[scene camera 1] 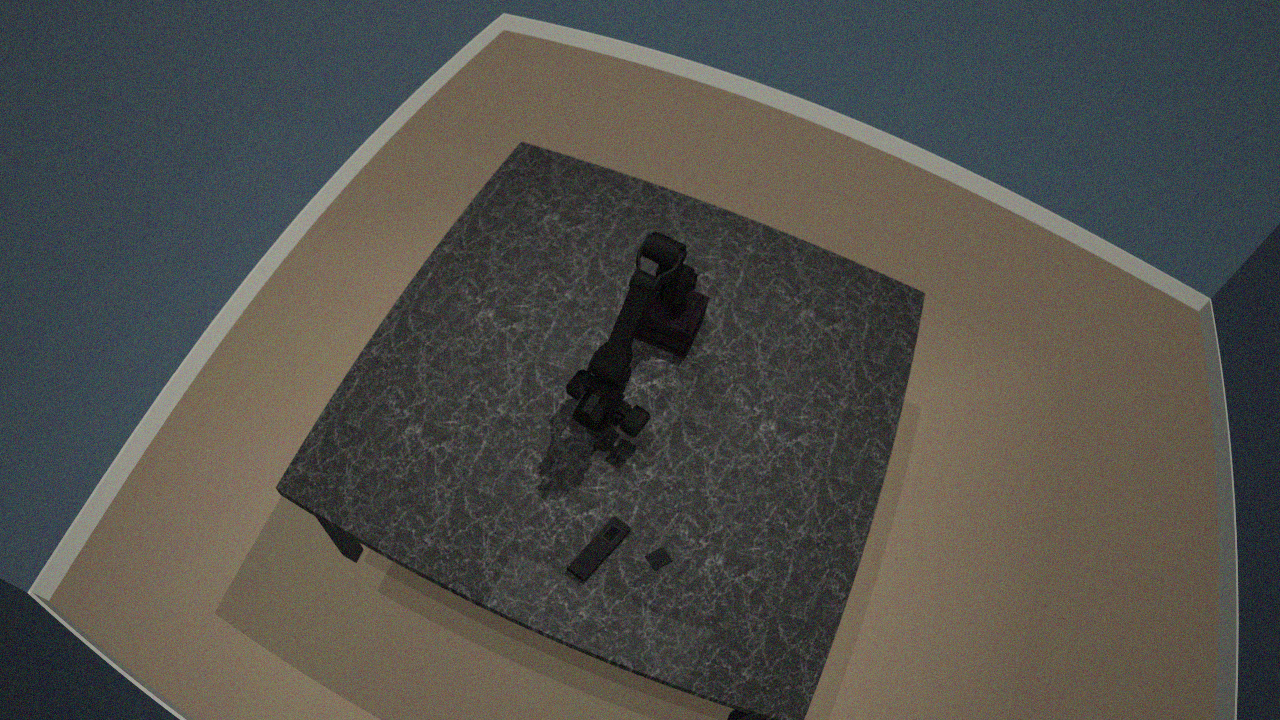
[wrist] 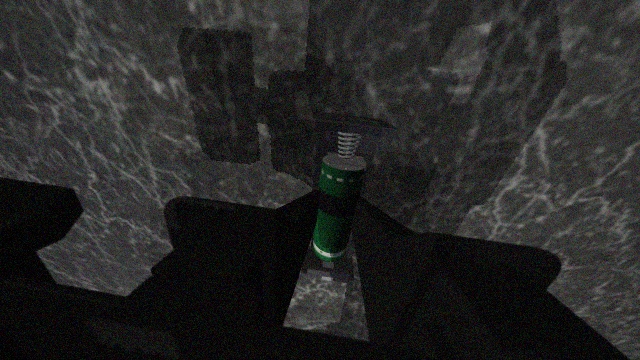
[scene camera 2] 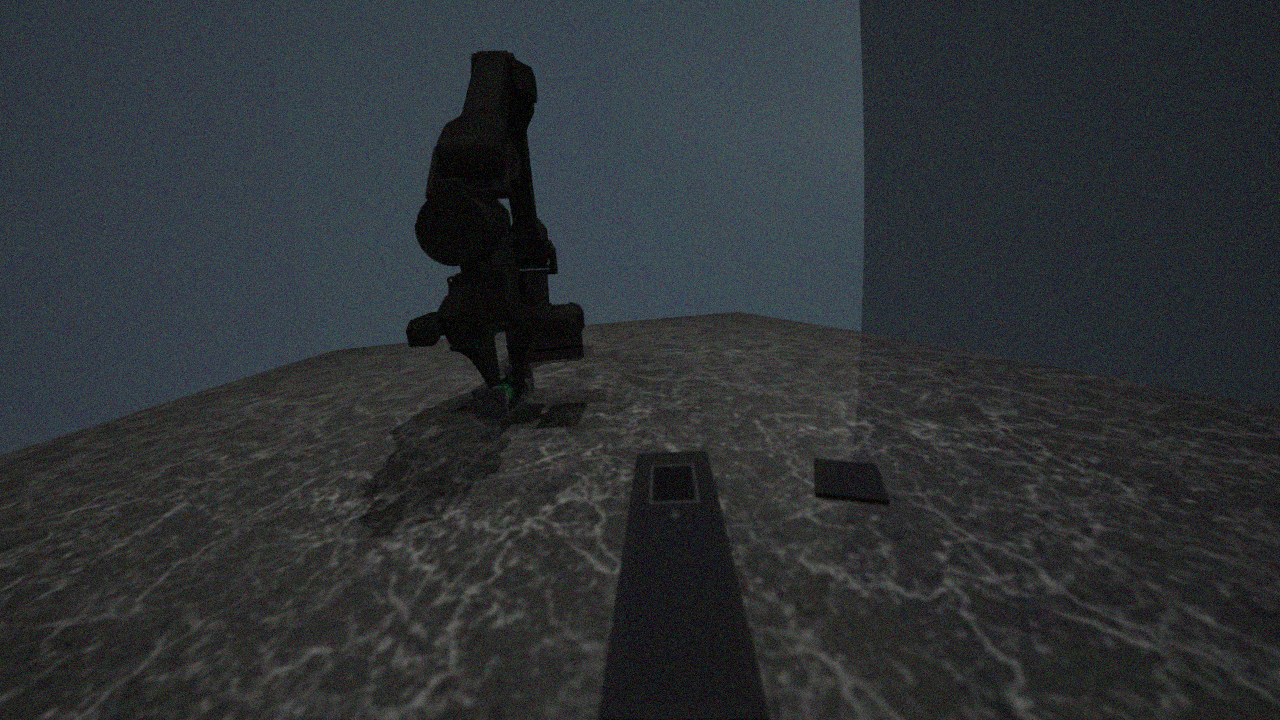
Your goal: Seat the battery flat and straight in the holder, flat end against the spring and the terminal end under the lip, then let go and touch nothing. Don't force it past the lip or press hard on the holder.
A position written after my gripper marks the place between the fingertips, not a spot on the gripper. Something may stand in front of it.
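My gripper (scene camera 2: 508,396) is visible, and so is a dark square plate (scene camera 2: 851,481). You'd also find the gripper in scene camera 1 (scene camera 1: 606,418), and it's there in the wrist view (wrist: 336,198) too.
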